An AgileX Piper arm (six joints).
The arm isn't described. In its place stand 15 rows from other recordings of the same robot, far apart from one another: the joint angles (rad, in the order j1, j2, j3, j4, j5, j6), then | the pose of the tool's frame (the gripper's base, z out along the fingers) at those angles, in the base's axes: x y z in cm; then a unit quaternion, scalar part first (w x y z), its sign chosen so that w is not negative.
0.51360 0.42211 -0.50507 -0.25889 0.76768 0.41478 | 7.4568, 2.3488, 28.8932, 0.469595, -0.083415, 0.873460, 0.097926
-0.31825 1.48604 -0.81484 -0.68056 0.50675 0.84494 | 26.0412, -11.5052, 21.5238, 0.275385, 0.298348, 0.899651, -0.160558
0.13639 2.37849 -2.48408 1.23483 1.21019 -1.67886 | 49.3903, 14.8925, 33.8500, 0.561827, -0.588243, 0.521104, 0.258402
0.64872 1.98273 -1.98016 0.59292 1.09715 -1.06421 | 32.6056, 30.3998, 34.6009, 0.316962, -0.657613, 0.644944, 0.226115
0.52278 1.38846 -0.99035 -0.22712 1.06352 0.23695 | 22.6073, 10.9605, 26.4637, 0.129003, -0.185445, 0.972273, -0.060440
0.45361 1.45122 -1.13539 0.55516 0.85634 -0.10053 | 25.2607, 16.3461, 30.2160, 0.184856, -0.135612, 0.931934, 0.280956
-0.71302 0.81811 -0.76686 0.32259 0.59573 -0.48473 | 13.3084, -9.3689, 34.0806, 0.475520, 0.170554, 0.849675, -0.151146
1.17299 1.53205 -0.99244 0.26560 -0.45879 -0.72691 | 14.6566, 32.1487, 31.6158, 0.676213, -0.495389, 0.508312, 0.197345
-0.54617 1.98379 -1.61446 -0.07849 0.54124 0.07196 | 38.9091, -24.0810, 25.0862, 0.347285, 0.260163, 0.893461, -0.115912
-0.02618 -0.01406 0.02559 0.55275 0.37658 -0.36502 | 5.2430, 1.6203, 17.6518, 0.604697, 0.012106, 0.787873, 0.115982
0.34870 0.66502 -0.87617 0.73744 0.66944 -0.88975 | 9.5396, 7.5083, 40.3395, 0.599403, -0.359720, 0.689105, 0.190925
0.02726 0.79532 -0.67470 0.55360 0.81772 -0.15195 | 14.0531, 3.8751, 30.6764, 0.353781, 0.023731, 0.906088, 0.230826
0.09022 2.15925 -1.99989 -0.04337 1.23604 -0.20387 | 46.2635, 3.8111, 25.2516, 0.129475, -0.149554, 0.979821, -0.028636
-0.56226 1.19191 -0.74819 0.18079 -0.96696 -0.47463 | 20.2823, -14.3719, 38.3764, 0.772737, 0.109647, 0.455684, -0.428027
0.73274 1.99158 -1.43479 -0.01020 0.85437 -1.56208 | 30.2560, 27.1321, 18.2891, 0.110968, -0.905927, 0.405121, -0.053468
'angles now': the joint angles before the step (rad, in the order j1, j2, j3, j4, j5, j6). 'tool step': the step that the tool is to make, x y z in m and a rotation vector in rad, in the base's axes. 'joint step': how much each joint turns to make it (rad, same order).
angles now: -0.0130 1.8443 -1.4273 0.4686 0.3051 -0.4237
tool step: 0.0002 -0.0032 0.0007 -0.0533 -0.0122 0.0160
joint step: -0.0047 -0.0011 0.0001 -0.0329 -0.0098 -0.0251
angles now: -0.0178 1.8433 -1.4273 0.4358 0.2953 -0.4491
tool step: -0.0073 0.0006 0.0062 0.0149 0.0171 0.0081
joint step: -0.0025 -0.0279 0.0105 0.0058 0.0377 0.0049
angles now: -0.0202 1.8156 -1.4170 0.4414 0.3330 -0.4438
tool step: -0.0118 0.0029 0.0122 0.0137 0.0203 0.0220
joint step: 0.0010 -0.0462 0.0100 -0.0002 0.0615 0.0073
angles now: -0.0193 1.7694 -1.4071 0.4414 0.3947 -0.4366
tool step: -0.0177 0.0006 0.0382 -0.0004 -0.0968 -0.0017
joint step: 0.0010 -0.0946 0.0010 0.0003 -0.0039 0.0018
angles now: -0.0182 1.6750 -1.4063 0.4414 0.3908 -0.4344
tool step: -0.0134 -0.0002 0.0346 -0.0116 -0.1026 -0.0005
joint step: 0.0000 -0.0675 -0.0226 -0.0003 -0.0123 -0.0100
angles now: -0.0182 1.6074 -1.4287 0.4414 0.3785 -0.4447
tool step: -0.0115 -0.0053 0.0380 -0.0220 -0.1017 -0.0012
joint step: -0.0165 -0.0476 -0.0629 0.0039 0.0138 -0.0256
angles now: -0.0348 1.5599 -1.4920 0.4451 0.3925 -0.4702
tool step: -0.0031 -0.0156 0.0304 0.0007 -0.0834 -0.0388
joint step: -0.0444 -0.0051 -0.0874 0.0073 0.0106 -0.0016
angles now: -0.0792 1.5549 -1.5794 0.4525 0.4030 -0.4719
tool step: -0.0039 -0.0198 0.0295 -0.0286 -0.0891 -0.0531
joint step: -0.0542 0.0040 -0.0937 -0.0082 0.0000 -0.0112
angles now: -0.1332 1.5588 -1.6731 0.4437 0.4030 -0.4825
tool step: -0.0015 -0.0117 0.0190 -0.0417 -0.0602 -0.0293
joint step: -0.0319 0.0130 -0.0721 -0.0032 -0.0017 -0.0300
